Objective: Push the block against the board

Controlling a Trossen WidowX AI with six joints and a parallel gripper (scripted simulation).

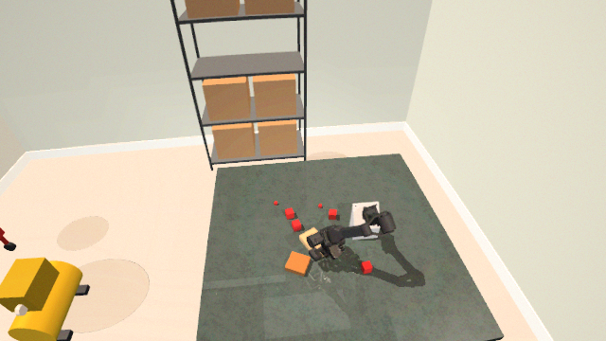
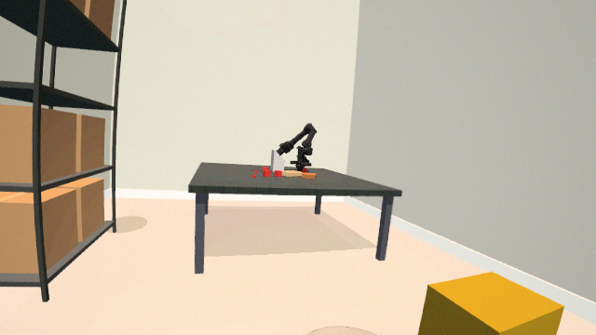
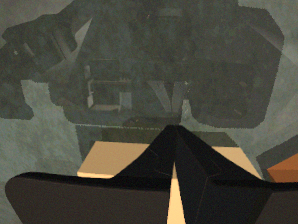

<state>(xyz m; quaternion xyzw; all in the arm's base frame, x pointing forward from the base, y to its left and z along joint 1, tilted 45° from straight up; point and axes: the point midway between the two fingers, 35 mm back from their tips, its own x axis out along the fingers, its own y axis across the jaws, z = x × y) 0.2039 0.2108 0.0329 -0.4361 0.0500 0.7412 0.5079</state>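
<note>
My gripper tip is 8 cm to the left of the tan flat piece, 5 cm short of it and 1 cm below it. The rest, counted from my gripper tip: orange square block 14 cm ahead, 5 cm to the left, 1 cm above.
</note>
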